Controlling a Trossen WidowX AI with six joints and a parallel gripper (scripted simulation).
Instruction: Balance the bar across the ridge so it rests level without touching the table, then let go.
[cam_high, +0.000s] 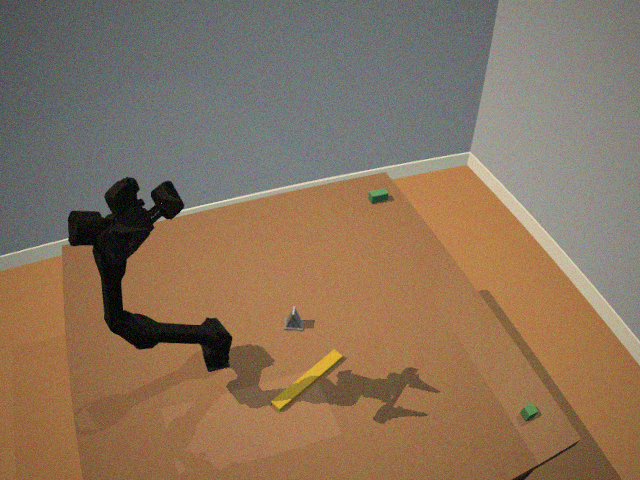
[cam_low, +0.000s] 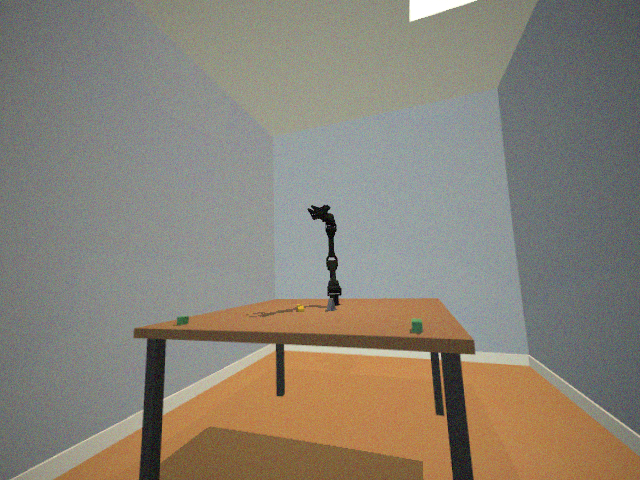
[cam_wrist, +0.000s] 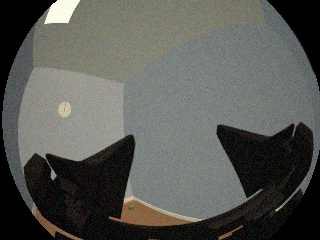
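Now: gripper tip 67 cm above the yellow bar, 27 cm short of it and 2 cm to the right of it.
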